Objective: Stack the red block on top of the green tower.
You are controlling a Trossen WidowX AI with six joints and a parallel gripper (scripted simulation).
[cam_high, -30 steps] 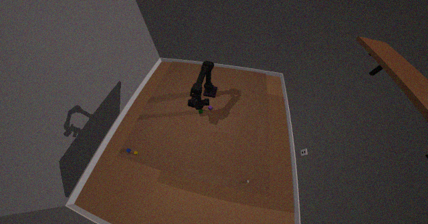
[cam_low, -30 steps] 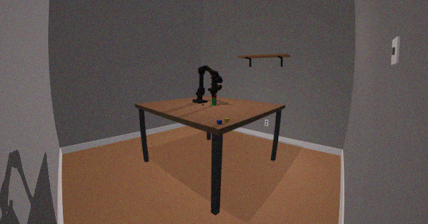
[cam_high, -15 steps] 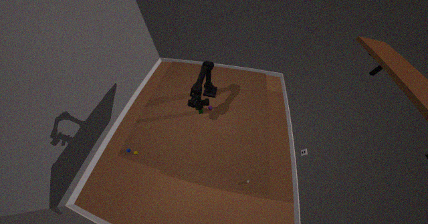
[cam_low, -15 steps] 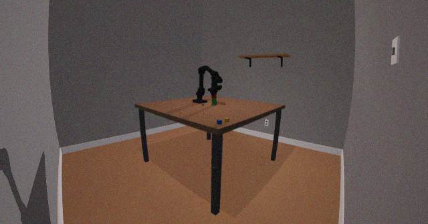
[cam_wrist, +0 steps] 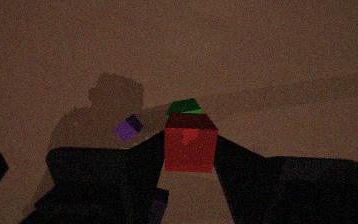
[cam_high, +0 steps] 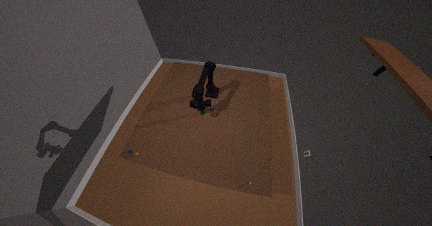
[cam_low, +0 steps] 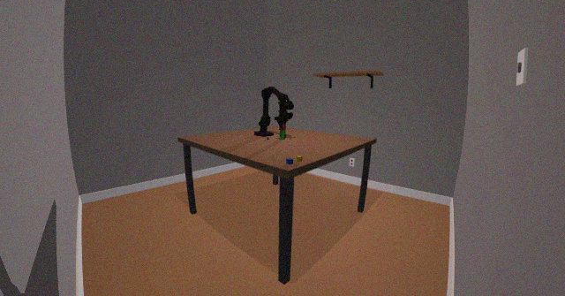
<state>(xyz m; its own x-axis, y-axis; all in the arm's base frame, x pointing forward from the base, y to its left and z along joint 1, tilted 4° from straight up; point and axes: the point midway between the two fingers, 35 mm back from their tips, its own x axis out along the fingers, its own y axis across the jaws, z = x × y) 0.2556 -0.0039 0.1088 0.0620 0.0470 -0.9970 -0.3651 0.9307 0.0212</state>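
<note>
Now: the red block 10 mm above my gripper tip. Round my gripper tip: purple block 70 mm behind, 80 mm to the left, 70 mm below; blue block 580 mm ahead, 470 mm to the right, 80 mm below; yellow block 570 mm ahead, 390 mm to the right, 80 mm below.
</note>
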